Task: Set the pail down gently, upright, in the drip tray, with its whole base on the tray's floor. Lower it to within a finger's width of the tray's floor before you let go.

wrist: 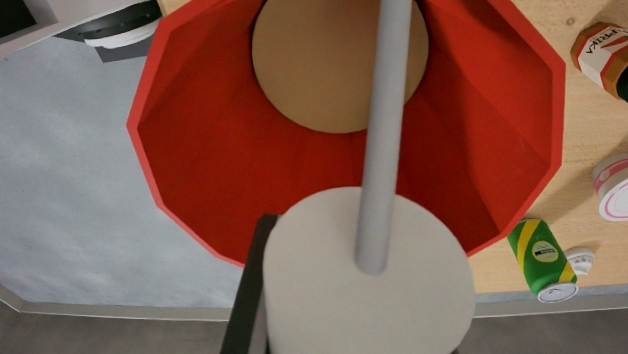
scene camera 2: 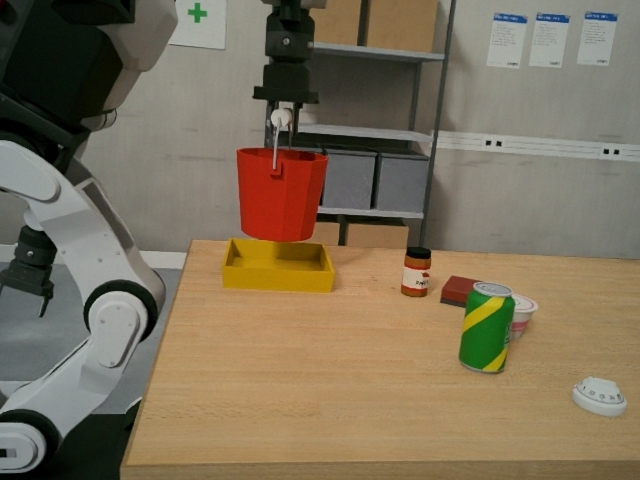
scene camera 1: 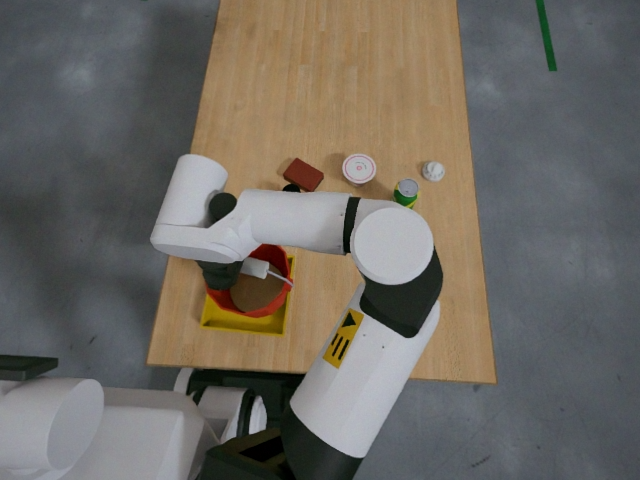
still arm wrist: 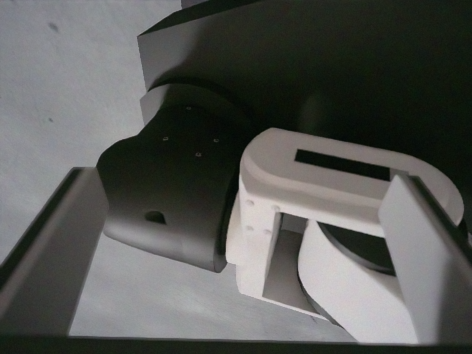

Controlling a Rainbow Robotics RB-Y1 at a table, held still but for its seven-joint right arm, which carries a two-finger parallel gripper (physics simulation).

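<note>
The red pail hangs upright from its bail. My gripper is shut on the pail's white handle grip, with a finger on either side of it in scene camera 2. The yellow drip tray lies on the table, below the pail. In scene camera 2 the pail's base shows at the height of the tray's back rim, above the tray's floor. In scene camera 1 the pail and arm cover the tray's far part, and its near strip shows.
A paprika jar, dark red block, white tub, green can and white dial stand to the tray's right in scene camera 2.
</note>
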